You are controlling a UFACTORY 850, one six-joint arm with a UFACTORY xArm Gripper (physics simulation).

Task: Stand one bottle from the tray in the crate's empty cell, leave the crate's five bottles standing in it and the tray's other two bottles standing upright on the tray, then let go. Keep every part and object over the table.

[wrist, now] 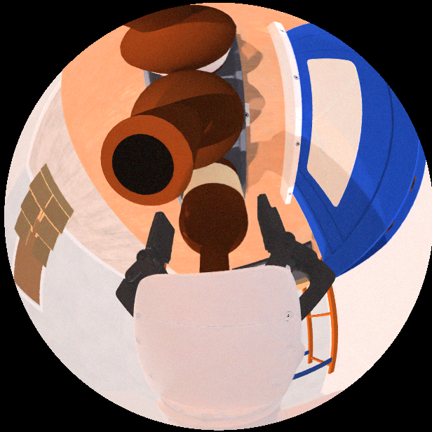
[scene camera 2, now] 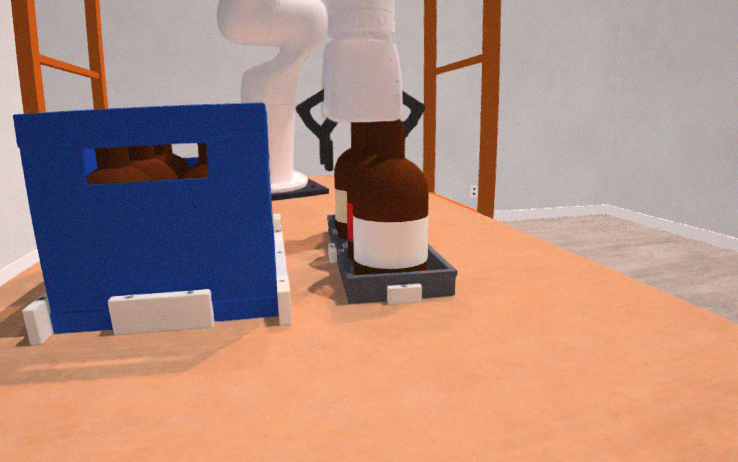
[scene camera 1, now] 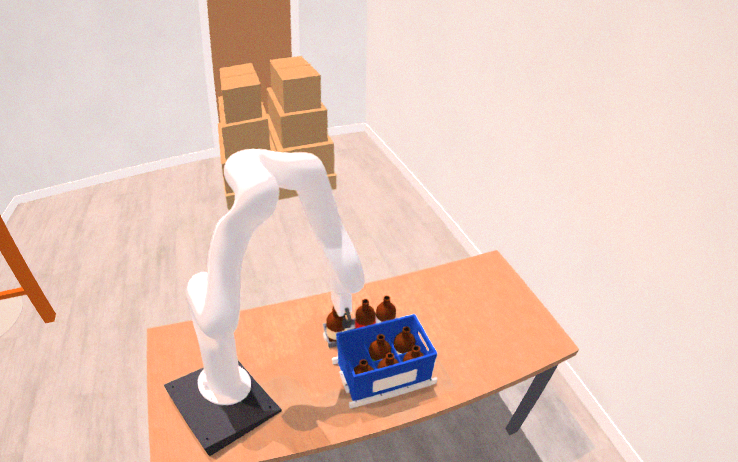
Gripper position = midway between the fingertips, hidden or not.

I see my gripper (scene camera 2: 362,168), a cream-label bottle (scene camera 2: 358,148), a red-label bottle (scene camera 2: 371,154) and a cream-label bottle (scene camera 2: 113,166).
The red-label bottle also shows in the wrist view (wrist: 184,120). My gripper also shows in the wrist view (wrist: 210,212).
